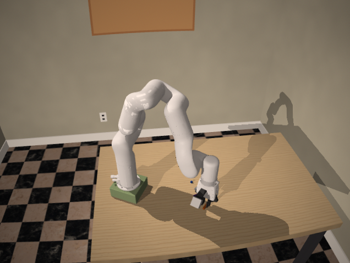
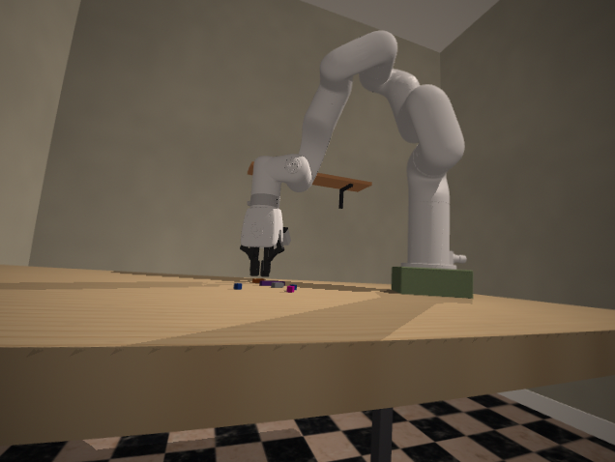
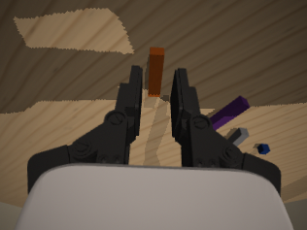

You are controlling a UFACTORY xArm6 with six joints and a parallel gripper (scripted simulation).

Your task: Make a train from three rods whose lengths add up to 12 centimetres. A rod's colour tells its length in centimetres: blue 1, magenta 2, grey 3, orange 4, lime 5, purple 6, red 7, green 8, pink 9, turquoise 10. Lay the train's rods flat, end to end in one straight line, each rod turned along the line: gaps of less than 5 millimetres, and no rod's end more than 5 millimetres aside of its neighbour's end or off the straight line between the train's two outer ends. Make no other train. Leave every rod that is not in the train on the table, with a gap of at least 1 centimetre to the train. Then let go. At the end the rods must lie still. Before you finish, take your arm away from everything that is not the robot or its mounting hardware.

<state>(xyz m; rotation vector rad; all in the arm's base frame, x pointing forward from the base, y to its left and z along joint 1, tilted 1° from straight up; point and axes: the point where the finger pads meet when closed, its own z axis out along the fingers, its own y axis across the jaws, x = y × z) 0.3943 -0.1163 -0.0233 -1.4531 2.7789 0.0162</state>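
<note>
The orange rod is 30 mm below my hand. Round my hand: grey rod: 30 mm behind, 130 mm to the left, 30 mm below; magenta rod: 50 mm behind, 220 mm to the left, 30 mm below; purple rod: 30 mm behind, 80 mm to the left, 30 mm below.
</note>
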